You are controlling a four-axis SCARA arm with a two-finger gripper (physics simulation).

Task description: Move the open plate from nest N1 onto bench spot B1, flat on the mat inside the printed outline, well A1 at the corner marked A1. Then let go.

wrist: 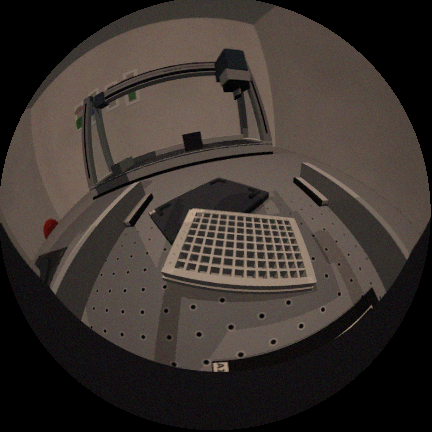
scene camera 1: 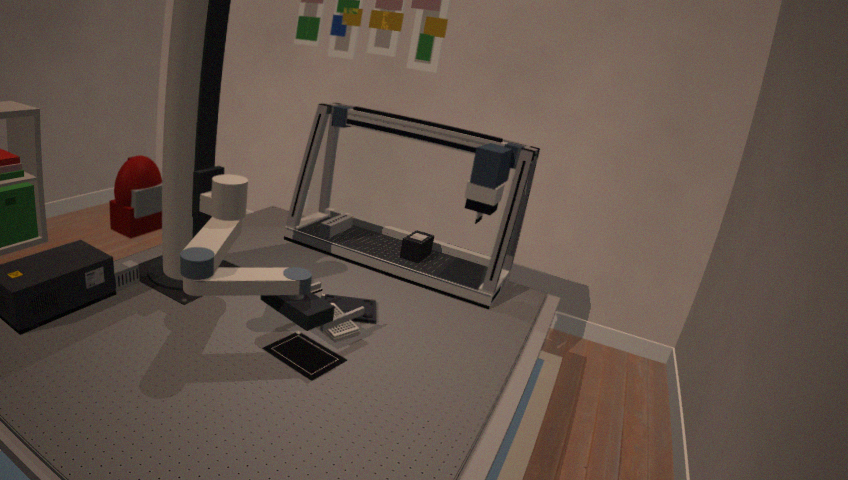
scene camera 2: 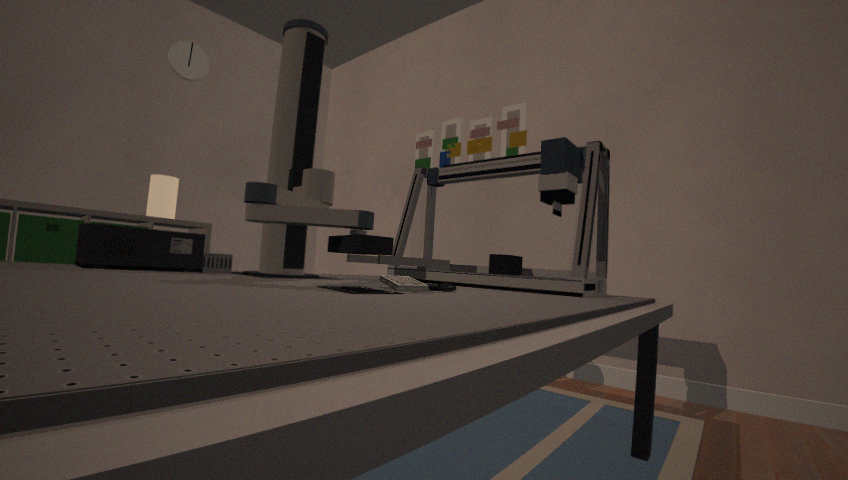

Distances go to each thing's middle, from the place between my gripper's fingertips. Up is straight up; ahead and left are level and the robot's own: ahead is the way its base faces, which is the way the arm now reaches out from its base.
Labels:
Right now my hand is 2 cm short of the black mat with printed outline (scene camera 1: pixel 311 359), 20 cm to the left of it and 7 cm above it. Also, from my hand: black box (scene camera 1: pixel 412 251): 1 cm ahead, 49 cm to the left, 1 cm above.

